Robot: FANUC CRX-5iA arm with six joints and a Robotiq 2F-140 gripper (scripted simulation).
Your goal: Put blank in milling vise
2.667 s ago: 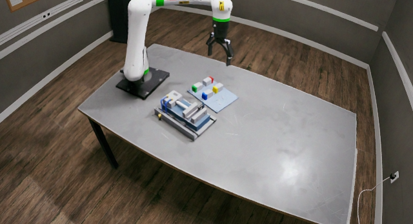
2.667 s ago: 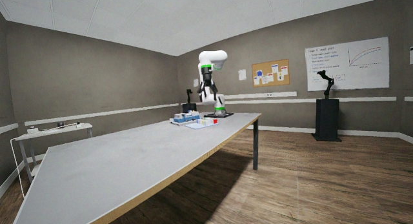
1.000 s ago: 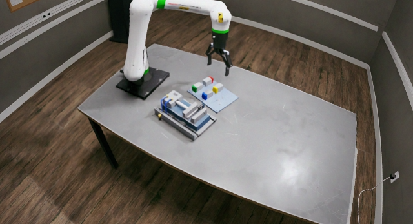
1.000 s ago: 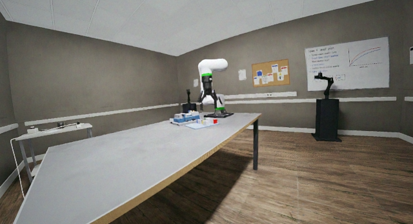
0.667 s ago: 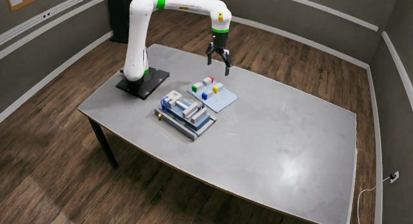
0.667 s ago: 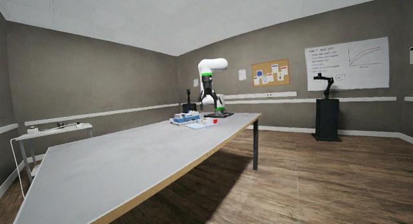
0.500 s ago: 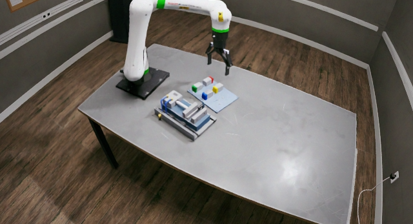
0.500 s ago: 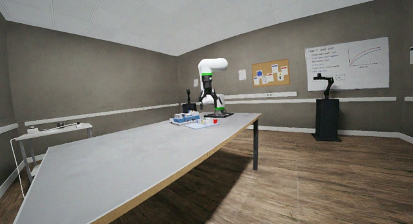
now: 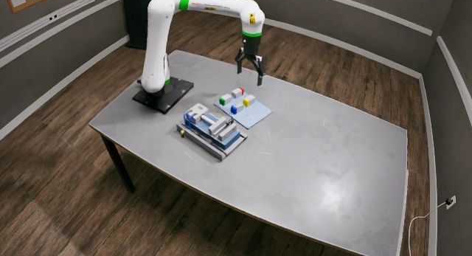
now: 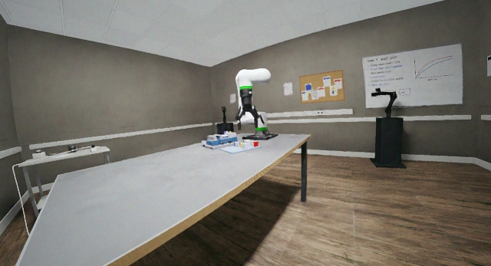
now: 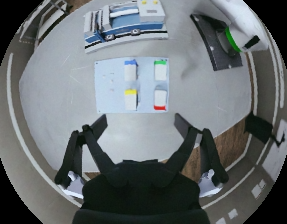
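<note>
Right now the yellow-ended blank is 2 cm ahead of my hand, 3 cm to the right of it and 13 cm below it. Round my hand: plain end block: 3 cm ahead, 34 cm to the right, 8 cm below; red-ended blank: 6 cm behind, 13 cm below; light blue plate: 8 cm to the right, 15 cm below.
</note>
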